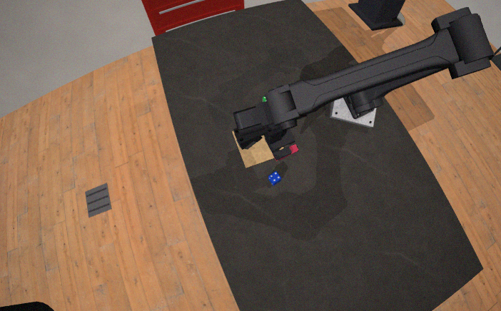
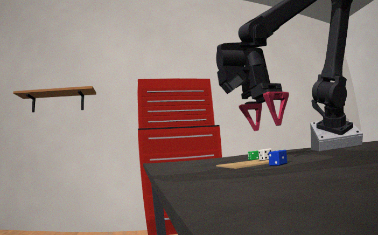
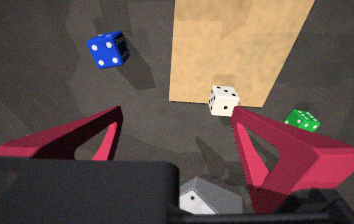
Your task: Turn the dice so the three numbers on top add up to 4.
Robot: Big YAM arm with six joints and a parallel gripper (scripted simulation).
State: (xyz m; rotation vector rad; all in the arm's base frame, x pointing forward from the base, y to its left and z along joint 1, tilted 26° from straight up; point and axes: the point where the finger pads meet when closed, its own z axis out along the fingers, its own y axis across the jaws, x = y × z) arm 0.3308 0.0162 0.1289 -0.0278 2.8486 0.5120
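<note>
Now: the blue die 3 cm ahead of my hand, 8 cm to the left of it and 8 cm below it. Also, from my hand: white die (3 cm behind, 6 cm to the right, 7 cm below); then green die (6 cm behind, 20 cm to the right, 8 cm below); then tan mat (3 cm ahead, 6 cm to the right, 9 cm below).
</note>
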